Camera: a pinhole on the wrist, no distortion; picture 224 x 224 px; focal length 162.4 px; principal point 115.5 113.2 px. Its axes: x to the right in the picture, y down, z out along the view. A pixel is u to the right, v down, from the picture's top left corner.
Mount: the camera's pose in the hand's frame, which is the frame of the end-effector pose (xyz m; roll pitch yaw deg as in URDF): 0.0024 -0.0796 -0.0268 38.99 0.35 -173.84
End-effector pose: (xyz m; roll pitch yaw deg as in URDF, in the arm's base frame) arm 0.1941 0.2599 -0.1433 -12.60 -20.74 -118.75
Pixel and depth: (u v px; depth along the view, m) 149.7 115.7 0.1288
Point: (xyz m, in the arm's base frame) 0.2330 0.3042 -0.0866
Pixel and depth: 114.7 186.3 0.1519
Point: 0.2125 0.3086 -0.0139
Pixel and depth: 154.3 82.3 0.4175
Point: 0.5323 0.2934 -0.0123
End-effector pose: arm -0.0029 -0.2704 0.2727 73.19 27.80 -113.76
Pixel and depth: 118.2 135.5 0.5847
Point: -0.4135 -0.2271 0.6037
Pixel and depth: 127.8 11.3 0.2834
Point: -0.0399 -0.3279 0.5156
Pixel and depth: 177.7 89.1 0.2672
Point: -0.0949 -0.1873 0.4599
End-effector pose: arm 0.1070 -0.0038 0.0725 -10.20 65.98 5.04
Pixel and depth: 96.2 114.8 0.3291
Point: 0.2861 0.1794 0.1397
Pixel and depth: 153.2 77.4 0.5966
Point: 0.2472 0.4469 0.3591
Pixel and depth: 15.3 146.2 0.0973
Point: 0.1910 -0.0127 0.0475
